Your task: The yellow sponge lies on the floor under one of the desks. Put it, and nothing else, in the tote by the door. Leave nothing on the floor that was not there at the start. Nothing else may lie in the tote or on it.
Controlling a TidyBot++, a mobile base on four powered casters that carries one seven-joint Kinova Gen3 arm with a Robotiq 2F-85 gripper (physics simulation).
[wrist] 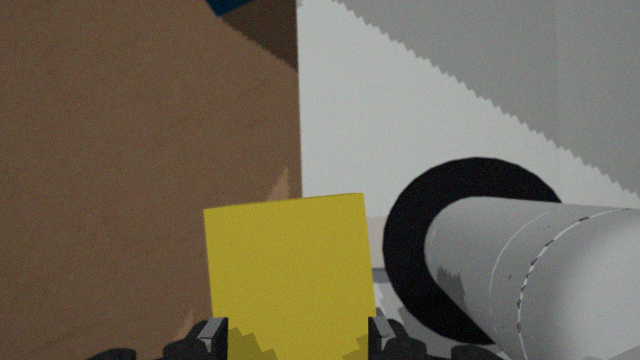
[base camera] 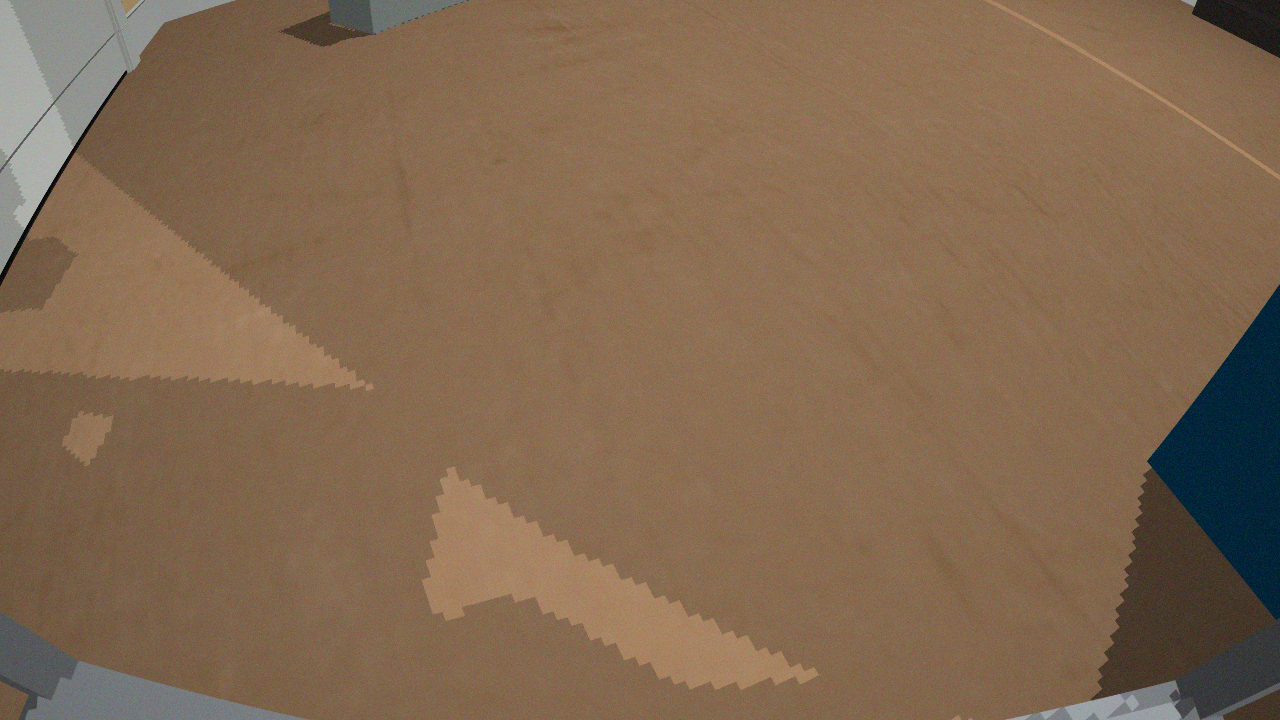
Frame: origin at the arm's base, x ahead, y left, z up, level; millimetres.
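Where they show: gripper, fingertip midpoint: (wrist: 299, 330); arm's base, origin of the base link: (wrist: 479, 250).
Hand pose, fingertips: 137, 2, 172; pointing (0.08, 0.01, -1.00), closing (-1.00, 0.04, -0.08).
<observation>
Each offset is from my fingertips to the top centre of the thing, as dx, dy, dz. "spot": to the spot under its first point.
The yellow sponge @[+1, -5, +19] (wrist: 291, 255) is at the lower middle of the wrist view, between the two fingertips. My gripper (wrist: 299, 330) is shut on it, with one finger at each side, and holds it above the robot's base and the floor beside it. The lower part of the sponge is cut off by the view's edge. A grey box-like thing @[spot: +1062, +481, -539] (base camera: 352, 14), which may be the tote, stands on the floor at the top left of the base camera view; its upper part is cut off.
A dark blue box-shaped thing @[spot: +161, -412, -507] (base camera: 1230, 456) (wrist: 227, 6) stands close at the right in the base camera view. A white panelled door or wall (base camera: 53, 80) runs along the left. A dark object (base camera: 1244, 22) is at the top right corner.
</observation>
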